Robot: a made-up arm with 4 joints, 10 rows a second.
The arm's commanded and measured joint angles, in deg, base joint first. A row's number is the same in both.
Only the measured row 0 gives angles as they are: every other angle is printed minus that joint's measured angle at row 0.
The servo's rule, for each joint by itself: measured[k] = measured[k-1] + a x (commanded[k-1-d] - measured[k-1]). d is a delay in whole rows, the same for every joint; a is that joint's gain. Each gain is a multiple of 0.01, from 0.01 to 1. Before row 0 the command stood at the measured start. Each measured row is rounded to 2 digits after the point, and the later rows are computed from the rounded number. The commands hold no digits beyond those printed.
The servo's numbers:
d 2
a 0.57 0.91 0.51 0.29
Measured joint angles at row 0: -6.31, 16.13, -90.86, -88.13
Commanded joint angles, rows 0 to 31: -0.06, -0.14, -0.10, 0.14; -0.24, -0.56, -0.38, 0.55; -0.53, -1.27, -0.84, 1.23; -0.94, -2.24, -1.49, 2.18; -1.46, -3.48, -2.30, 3.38; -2.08, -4.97, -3.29, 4.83; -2.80, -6.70, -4.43, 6.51; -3.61, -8.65, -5.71, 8.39; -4.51, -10.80, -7.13, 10.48; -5.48, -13.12, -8.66, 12.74; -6.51, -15.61, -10.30, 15.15; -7.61, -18.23, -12.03, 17.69; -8.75, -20.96, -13.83, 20.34; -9.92, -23.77, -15.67, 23.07; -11.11, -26.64, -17.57, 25.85; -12.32, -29.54, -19.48, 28.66; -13.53, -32.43, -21.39, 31.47; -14.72, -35.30, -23.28, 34.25; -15.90, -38.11, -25.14, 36.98; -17.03, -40.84, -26.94, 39.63; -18.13, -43.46, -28.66, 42.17; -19.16, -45.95, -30.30, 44.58; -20.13, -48.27, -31.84, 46.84; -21.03, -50.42, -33.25, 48.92; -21.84, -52.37, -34.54, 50.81; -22.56, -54.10, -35.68, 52.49; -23.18, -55.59, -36.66, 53.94; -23.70, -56.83, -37.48, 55.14; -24.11, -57.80, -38.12, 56.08; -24.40, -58.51, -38.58, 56.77; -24.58, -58.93, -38.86, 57.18; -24.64, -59.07, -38.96, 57.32
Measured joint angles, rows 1 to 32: 0.00, 0.00, 0.00, 0.00; 0.00, 0.00, 0.00, 0.00; -0.03, -0.13, -0.05, 0.04; -0.15, -0.52, -0.22, 0.19; -0.37, -1.20, -0.54, 0.49; -0.69, -2.15, -1.02, 0.98; -1.13, -3.36, -1.67, 1.68; -1.67, -4.83, -2.50, 2.59; -2.31, -6.53, -3.48, 3.73; -3.05, -8.46, -4.62, 5.08; -3.88, -10.59, -5.90, 6.65; -4.79, -12.89, -7.31, 8.42; -5.77, -15.37, -8.83, 10.37; -6.82, -17.97, -10.46, 12.49; -7.92, -20.69, -12.18, 14.77; -9.06, -23.49, -13.96, 17.18; -10.23, -26.36, -15.80, 19.69; -11.42, -29.25, -17.68, 22.29; -12.62, -32.14, -19.57, 24.95; -13.82, -35.02, -21.46, 27.65; -15.01, -37.83, -23.34, 30.36; -16.16, -40.57, -25.18, 33.05; -17.28, -43.20, -26.95, 35.69; -18.35, -45.70, -28.66, 38.27; -19.36, -48.04, -30.28, 40.76; -20.31, -50.21, -31.79, 43.13; -21.18, -52.18, -33.19, 45.36; -21.97, -53.93, -34.46, 47.43; -22.66, -55.44, -35.58, 49.32; -23.25, -56.70, -36.55, 51.01; -23.74, -57.70, -37.35, 52.48; -24.12, -58.44, -37.98, 53.72
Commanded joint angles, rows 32 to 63: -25.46, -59.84, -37.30, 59.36; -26.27, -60.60, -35.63, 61.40; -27.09, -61.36, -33.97, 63.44; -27.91, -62.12, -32.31, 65.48; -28.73, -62.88, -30.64, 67.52; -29.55, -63.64, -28.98, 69.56; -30.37, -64.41, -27.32, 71.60; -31.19, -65.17, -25.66, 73.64; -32.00, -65.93, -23.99, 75.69; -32.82, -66.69, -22.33, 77.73; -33.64, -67.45, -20.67, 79.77; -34.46, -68.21, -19.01, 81.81; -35.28, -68.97, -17.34, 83.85; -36.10, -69.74, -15.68, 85.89; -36.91, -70.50, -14.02, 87.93; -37.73, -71.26, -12.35, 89.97; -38.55, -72.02, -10.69, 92.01; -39.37, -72.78, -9.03, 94.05; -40.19, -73.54, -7.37, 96.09; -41.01, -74.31, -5.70, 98.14; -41.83, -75.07, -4.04, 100.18; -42.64, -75.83, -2.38, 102.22; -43.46, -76.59, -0.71, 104.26; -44.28, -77.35, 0.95, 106.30; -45.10, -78.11, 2.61, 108.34; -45.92, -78.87, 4.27, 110.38; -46.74, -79.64, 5.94, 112.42; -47.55, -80.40, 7.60, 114.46; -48.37, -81.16, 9.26, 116.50; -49.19, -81.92, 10.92, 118.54; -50.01, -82.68, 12.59, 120.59; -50.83, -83.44, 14.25, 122.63
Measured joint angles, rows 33 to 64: -24.38, -58.89, -38.43, 54.72; -24.53, -59.05, -38.70, 55.47; -25.06, -59.77, -37.99, 56.60; -25.75, -60.53, -36.79, 57.99; -26.51, -61.29, -35.35, 59.57; -27.31, -62.05, -33.80, 61.28; -28.12, -62.81, -32.19, 63.09; -28.94, -63.57, -30.55, 64.97; -29.76, -64.33, -28.90, 66.89; -30.58, -65.09, -27.25, 68.85; -31.39, -65.85, -25.59, 70.83; -32.21, -66.61, -23.93, 72.83; -33.03, -67.37, -22.27, 74.84; -33.85, -68.13, -20.61, 76.86; -34.67, -68.89, -18.94, 78.89; -35.49, -69.66, -17.28, 80.92; -36.30, -70.42, -15.62, 82.95; -37.12, -71.18, -13.95, 84.99; -37.94, -71.94, -12.29, 87.03; -38.76, -72.70, -10.63, 89.07; -39.58, -73.46, -8.97, 91.11; -40.40, -74.23, -7.30, 93.15; -41.22, -74.99, -5.64, 95.19; -42.03, -75.75, -3.98, 97.23; -42.85, -76.51, -2.31, 99.27; -43.67, -77.27, -0.65, 101.31; -44.49, -78.03, 1.01, 103.35; -45.31, -78.79, 2.67, 105.39; -46.13, -79.56, 4.34, 107.43; -46.94, -80.32, 6.00, 109.47; -47.76, -81.08, 7.66, 111.51; -48.58, -81.84, 9.32, 113.55
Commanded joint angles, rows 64 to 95: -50.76, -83.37, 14.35, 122.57; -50.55, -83.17, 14.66, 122.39; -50.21, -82.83, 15.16, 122.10; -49.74, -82.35, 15.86, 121.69; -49.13, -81.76, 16.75, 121.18; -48.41, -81.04, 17.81, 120.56; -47.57, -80.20, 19.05, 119.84; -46.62, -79.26, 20.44, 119.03; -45.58, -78.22, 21.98, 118.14; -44.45, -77.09, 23.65, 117.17; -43.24, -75.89, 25.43, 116.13; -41.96, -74.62, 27.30, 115.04; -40.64, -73.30, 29.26, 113.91; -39.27, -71.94, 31.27, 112.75; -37.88, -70.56, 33.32, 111.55; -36.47, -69.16, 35.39, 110.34; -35.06, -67.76, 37.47, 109.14; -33.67, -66.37, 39.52, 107.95; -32.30, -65.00, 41.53, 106.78; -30.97, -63.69, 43.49, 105.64; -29.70, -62.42, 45.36, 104.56; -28.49, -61.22, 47.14, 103.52; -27.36, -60.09, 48.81, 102.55; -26.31, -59.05, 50.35, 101.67; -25.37, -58.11, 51.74, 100.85; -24.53, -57.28, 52.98, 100.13; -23.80, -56.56, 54.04, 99.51; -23.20, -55.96, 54.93, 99.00; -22.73, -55.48, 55.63, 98.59; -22.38, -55.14, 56.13, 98.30; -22.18, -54.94, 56.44, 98.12; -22.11, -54.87, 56.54, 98.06
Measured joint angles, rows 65 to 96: -49.40, -82.60, 10.99, 115.59; -50.22, -83.36, 12.65, 117.63; -50.53, -83.37, 13.52, 119.06; -50.54, -83.19, 14.10, 120.03; -50.35, -82.86, 14.64, 120.63; -50.00, -82.40, 15.26, 120.94; -49.50, -81.82, 16.02, 121.01; -48.88, -81.11, 16.93, 120.88; -48.13, -80.28, 18.01, 120.58; -47.27, -79.35, 19.25, 120.13; -46.31, -78.32, 20.64, 119.55; -45.25, -77.20, 22.18, 118.86; -44.10, -76.01, 23.84, 118.07; -42.88, -74.75, 25.60, 117.19; -41.60, -73.43, 27.47, 116.24; -40.27, -72.07, 29.41, 115.23; -38.91, -70.70, 31.40, 114.16; -37.52, -69.30, 33.43, 113.05; -36.12, -67.90, 35.49, 111.92; -34.72, -66.51, 37.55, 110.77; -33.34, -65.14, 39.58, 109.61; -31.99, -63.82, 41.57, 108.46; -30.68, -62.55, 43.50, 107.33; -29.43, -61.34, 45.36, 106.23; -28.25, -60.20, 47.12, 105.16; -27.14, -59.15, 48.77, 104.15; -26.13, -58.20, 50.28, 103.19; -25.22, -57.36, 51.66, 102.30; -24.41, -56.63, 52.87, 101.49; -23.72, -56.02, 53.92, 100.77; -23.16, -55.53, 54.79, 100.14; -22.72, -55.18, 55.47, 99.61
